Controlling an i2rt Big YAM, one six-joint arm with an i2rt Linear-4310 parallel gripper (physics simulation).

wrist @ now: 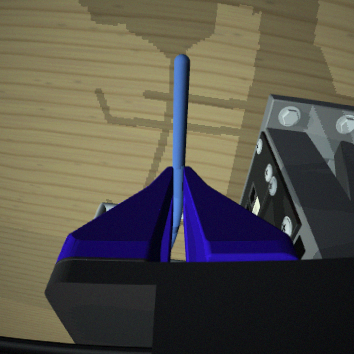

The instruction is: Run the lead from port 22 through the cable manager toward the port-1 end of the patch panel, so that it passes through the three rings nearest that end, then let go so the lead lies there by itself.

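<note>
A blue lead (181,110) runs between my fingertips. Its rounded free end points to the top of the wrist view, and its rear part bends down behind the fingers. My gripper (178,177) is shut on the lead, above the wooden table. The end of the patch panel (274,200) shows at the right, with screws and part of a port, partly behind the right finger. A small grey metal piece (103,208) shows behind the left finger; I cannot tell whether it is a cable manager ring. Whether the lead passes through any ring is hidden.
A grey metal bracket (270,112) with bolts stands at the right, close to the right finger. The wooden table (60,150) lies below, with shadows of the gripper, the lead and thin bent bars on it.
</note>
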